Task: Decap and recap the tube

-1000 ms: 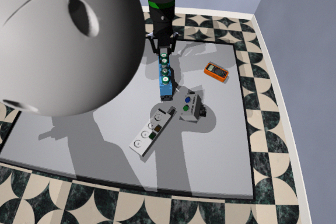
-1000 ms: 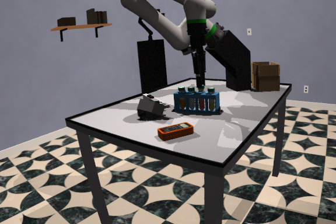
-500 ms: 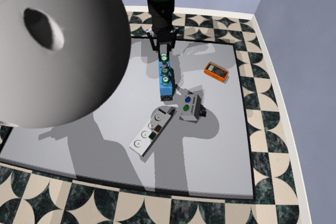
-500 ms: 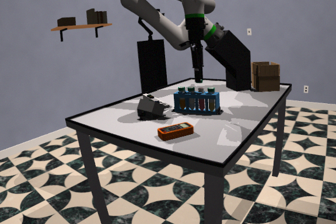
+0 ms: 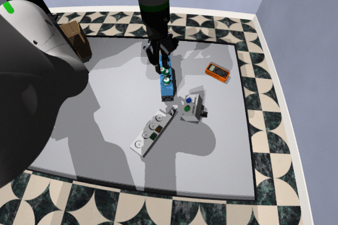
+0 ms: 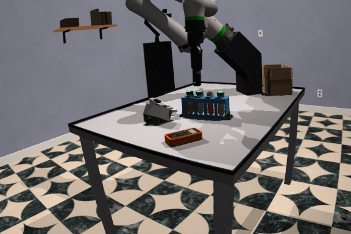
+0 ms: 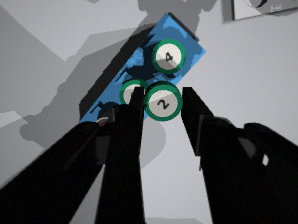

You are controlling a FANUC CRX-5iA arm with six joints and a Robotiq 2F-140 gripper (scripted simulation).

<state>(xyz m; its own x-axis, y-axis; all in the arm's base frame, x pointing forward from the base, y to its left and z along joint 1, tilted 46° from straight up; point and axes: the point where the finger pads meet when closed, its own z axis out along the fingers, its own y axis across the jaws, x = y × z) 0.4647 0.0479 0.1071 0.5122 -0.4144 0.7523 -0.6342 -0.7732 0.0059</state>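
Now: hand 12 cm short of the blue cycle key, 12 cm to the left of it and 12 cm above it. From my hand the other things lie so: green ready key (11 cm ahead, 16 cm to the right, 12 cm below); then key housing (13 cm ahead, 15 cm to the right, 13 cm below); then cap (3 cm below).
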